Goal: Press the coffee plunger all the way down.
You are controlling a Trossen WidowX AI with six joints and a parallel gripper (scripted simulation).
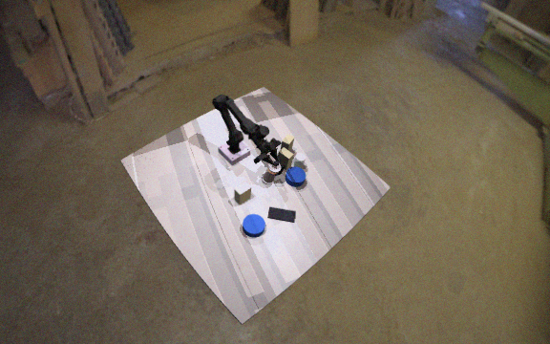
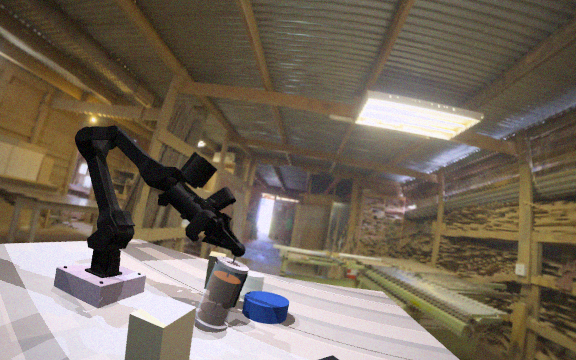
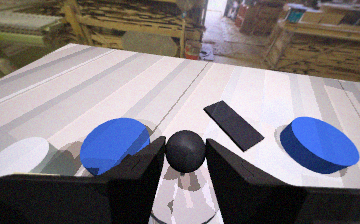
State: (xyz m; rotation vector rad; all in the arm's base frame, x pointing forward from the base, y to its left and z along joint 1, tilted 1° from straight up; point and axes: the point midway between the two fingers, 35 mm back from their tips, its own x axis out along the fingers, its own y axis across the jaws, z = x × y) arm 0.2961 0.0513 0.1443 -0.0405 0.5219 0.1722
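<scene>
The coffee press lies 2 cm behind my gripper tip, 1 cm to the left of it and 9 cm below it. Round my gripper tip: pale cylinder (2 cm behind, 22 cm to the left, 14 cm below).
</scene>
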